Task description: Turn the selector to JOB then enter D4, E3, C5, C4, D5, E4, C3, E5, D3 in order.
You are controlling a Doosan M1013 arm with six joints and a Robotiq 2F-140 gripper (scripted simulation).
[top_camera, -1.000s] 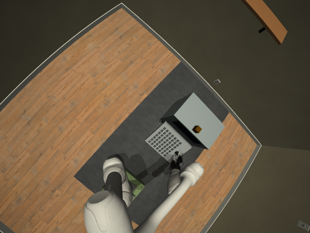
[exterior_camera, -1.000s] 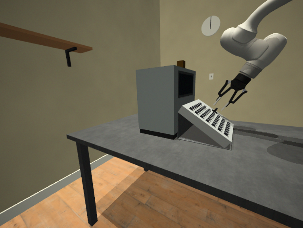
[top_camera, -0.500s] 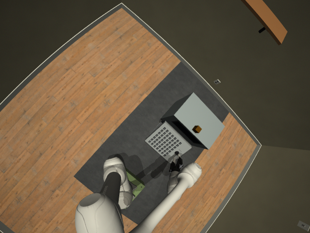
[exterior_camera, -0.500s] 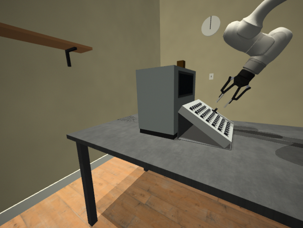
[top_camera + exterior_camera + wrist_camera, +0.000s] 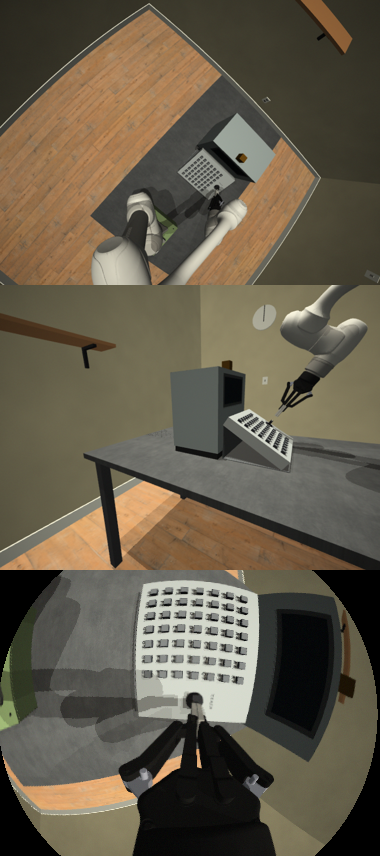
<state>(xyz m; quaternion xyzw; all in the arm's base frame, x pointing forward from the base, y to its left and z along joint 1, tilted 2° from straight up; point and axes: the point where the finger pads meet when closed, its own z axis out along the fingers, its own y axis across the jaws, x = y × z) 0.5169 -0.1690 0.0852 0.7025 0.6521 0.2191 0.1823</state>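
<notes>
The key E4 lies 2 cm ahead of my hand, 16 cm to the left of it and 9 cm below it. Also, from my hand: keypad (7 cm ahead, 11 cm to the left, 11 cm below); black selector knob (4 cm ahead, 1 cm to the right, 6 cm below).
</notes>
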